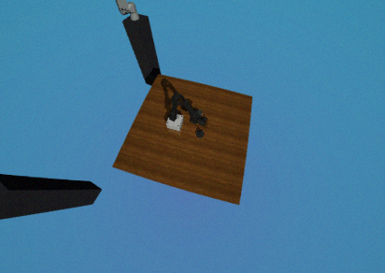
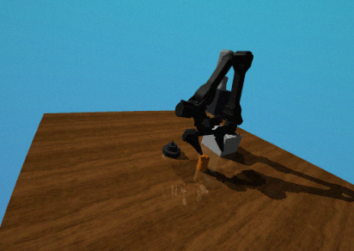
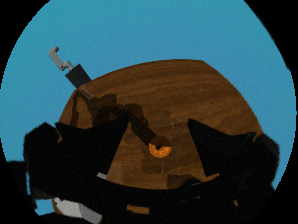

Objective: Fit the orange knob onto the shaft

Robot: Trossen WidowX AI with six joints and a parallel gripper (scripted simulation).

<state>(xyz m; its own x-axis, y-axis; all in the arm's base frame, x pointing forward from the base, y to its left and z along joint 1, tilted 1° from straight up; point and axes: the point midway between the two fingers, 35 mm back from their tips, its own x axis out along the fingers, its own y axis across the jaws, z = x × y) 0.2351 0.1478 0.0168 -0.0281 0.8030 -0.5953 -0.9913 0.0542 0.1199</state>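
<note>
Now: the orange knob 70 mm below my gripper tip and 30 mm to the right of it. From my gripper tip the other things lie so: round dark pedestal (170 mm to the right, 90 mm ahead, 70 mm below).
</note>
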